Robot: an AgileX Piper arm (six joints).
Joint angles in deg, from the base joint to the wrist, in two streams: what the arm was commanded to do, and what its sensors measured. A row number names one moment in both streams.
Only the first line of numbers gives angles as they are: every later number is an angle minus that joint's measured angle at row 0.
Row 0, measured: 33.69 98.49 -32.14 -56.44 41.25 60.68
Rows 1 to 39, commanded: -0.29 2.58 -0.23 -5.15 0.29 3.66; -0.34 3.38 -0.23 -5.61 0.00 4.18; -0.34 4.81 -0.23 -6.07 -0.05 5.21; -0.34 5.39 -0.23 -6.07 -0.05 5.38; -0.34 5.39 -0.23 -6.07 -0.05 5.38; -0.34 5.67 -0.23 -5.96 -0.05 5.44; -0.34 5.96 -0.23 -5.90 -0.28 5.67; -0.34 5.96 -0.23 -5.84 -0.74 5.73; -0.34 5.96 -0.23 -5.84 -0.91 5.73; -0.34 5.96 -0.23 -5.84 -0.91 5.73; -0.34 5.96 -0.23 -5.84 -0.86 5.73; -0.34 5.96 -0.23 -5.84 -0.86 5.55; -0.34 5.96 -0.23 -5.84 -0.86 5.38; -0.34 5.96 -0.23 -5.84 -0.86 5.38; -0.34 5.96 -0.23 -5.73 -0.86 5.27; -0.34 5.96 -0.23 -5.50 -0.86 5.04; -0.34 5.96 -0.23 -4.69 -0.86 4.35; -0.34 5.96 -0.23 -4.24 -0.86 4.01; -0.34 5.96 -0.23 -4.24 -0.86 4.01; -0.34 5.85 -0.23 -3.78 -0.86 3.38; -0.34 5.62 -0.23 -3.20 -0.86 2.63; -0.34 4.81 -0.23 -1.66 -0.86 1.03; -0.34 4.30 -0.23 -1.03 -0.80 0.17; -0.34 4.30 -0.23 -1.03 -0.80 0.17; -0.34 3.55 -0.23 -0.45 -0.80 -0.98; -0.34 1.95 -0.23 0.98 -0.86 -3.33; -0.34 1.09 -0.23 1.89 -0.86 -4.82; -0.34 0.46 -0.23 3.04 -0.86 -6.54; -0.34 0.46 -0.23 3.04 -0.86 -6.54; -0.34 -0.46 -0.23 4.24 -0.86 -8.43; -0.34 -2.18 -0.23 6.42 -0.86 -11.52; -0.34 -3.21 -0.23 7.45 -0.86 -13.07; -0.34 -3.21 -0.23 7.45 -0.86 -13.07; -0.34 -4.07 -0.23 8.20 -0.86 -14.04; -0.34 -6.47 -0.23 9.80 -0.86 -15.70; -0.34 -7.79 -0.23 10.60 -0.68 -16.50; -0.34 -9.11 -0.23 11.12 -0.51 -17.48; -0.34 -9.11 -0.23 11.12 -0.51 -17.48; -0.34 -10.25 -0.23 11.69 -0.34 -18.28
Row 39, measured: -0.11 -7.28 0.05 9.92 -1.20 -15.13
